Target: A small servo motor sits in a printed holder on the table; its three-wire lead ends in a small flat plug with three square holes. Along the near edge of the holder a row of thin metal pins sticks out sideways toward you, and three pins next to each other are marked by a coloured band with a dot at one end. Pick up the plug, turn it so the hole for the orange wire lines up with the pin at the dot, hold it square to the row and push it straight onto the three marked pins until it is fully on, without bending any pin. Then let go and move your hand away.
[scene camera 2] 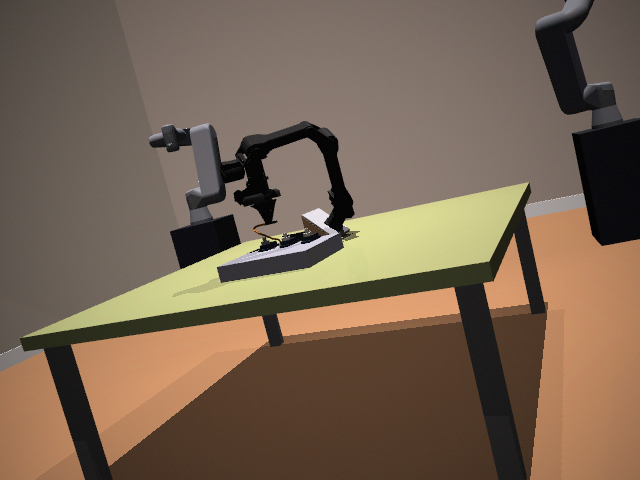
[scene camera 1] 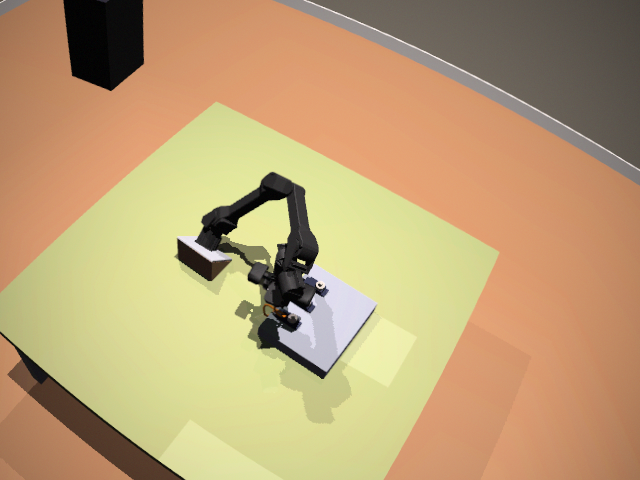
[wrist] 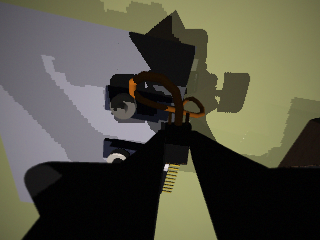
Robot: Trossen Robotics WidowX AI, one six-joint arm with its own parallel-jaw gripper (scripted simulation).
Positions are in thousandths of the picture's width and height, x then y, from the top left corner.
Labels:
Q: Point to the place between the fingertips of my gripper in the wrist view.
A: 555, 565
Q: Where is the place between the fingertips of my gripper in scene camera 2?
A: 421, 466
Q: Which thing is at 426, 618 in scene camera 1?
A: My gripper.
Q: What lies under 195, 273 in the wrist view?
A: A grey holder.

